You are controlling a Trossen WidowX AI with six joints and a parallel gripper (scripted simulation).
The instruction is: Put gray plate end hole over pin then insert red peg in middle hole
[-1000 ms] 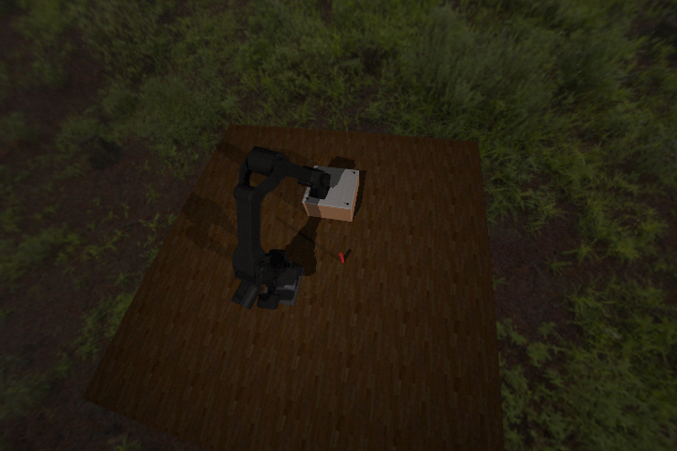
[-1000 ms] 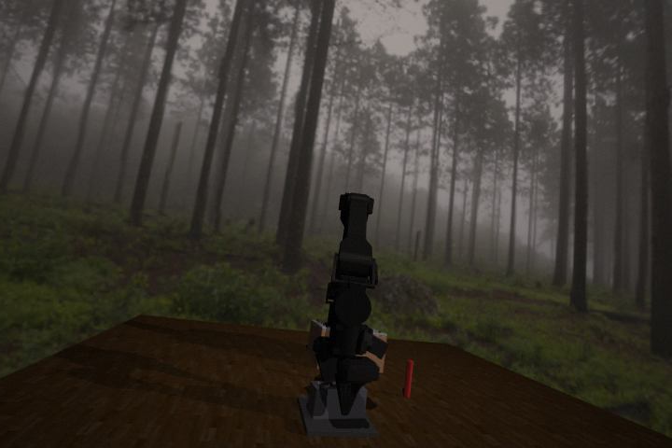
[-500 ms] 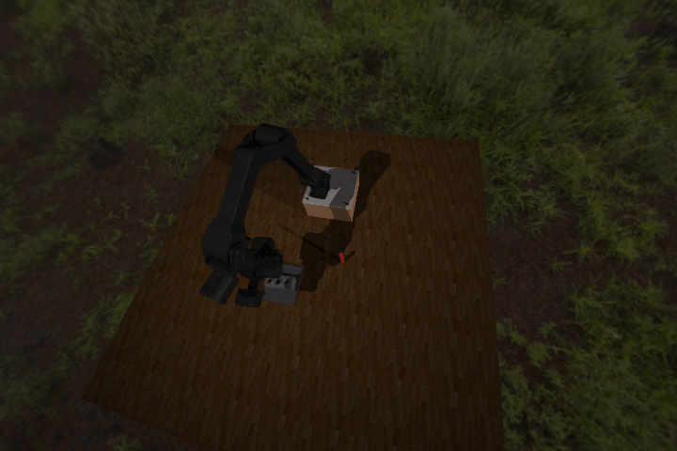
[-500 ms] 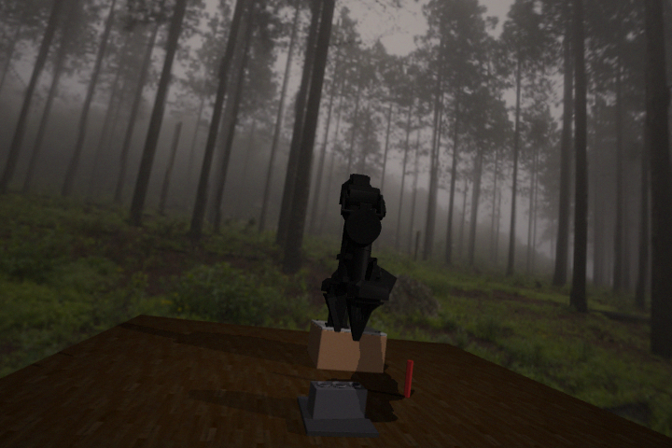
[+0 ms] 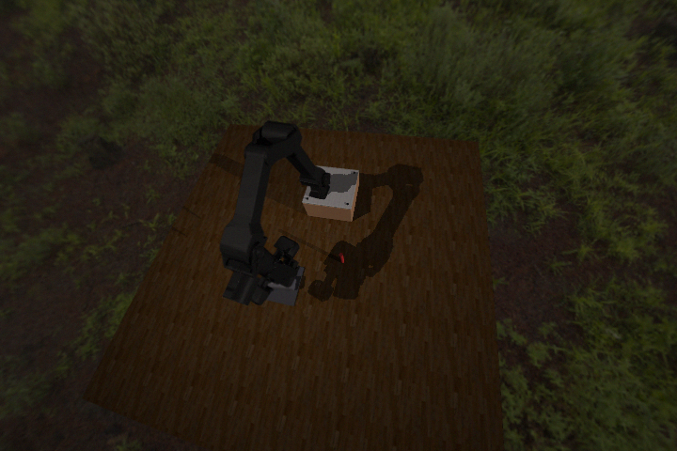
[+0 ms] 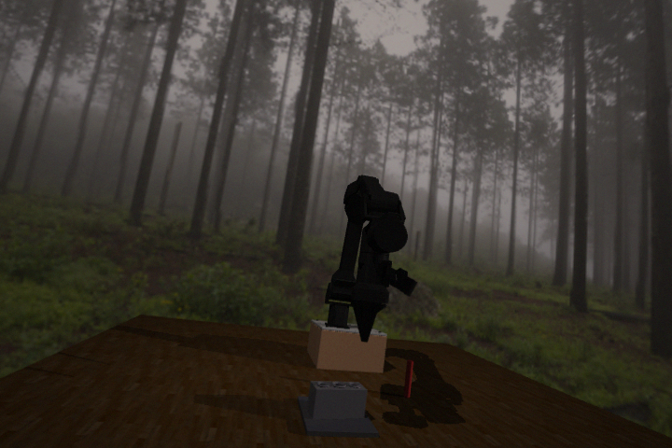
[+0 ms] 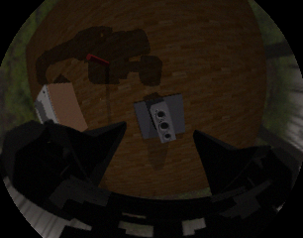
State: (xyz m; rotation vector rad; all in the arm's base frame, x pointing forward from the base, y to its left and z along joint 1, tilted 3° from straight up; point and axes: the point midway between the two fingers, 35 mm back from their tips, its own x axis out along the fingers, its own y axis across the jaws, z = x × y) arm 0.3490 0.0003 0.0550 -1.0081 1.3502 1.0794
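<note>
My gripper tip is now 13 cm past the red peg, 15 cm to the right of it and 11 cm above it. Also, from my gripper tip: gray plate (1 cm ahead, 4 cm to the right, 10 cm below); dark base (2 cm to the right, 14 cm below).
</note>
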